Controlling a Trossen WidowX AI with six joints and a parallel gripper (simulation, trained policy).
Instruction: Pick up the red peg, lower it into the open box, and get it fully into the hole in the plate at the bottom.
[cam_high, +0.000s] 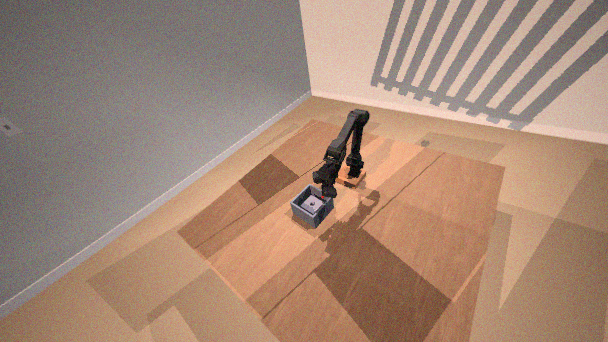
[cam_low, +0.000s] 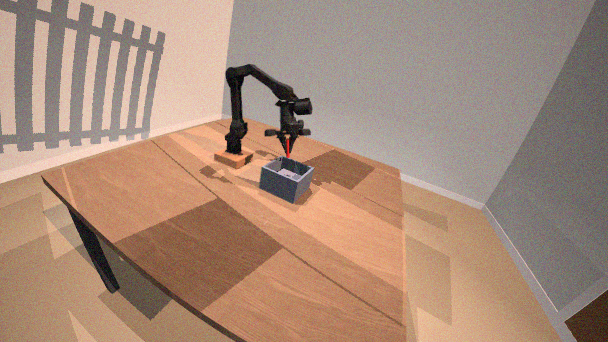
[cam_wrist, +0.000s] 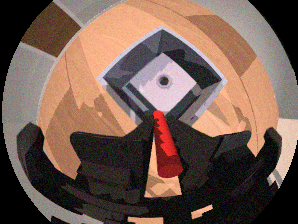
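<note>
My gripper tip is now 10 mm past the red peg, 10 mm to the right of it and 20 mm below it. Also, from my gripper tip: pale plate 30 mm ahead, 60 mm to the right, 90 mm below; then blue-grey box 30 mm ahead, 60 mm to the right, 100 mm below.
</note>
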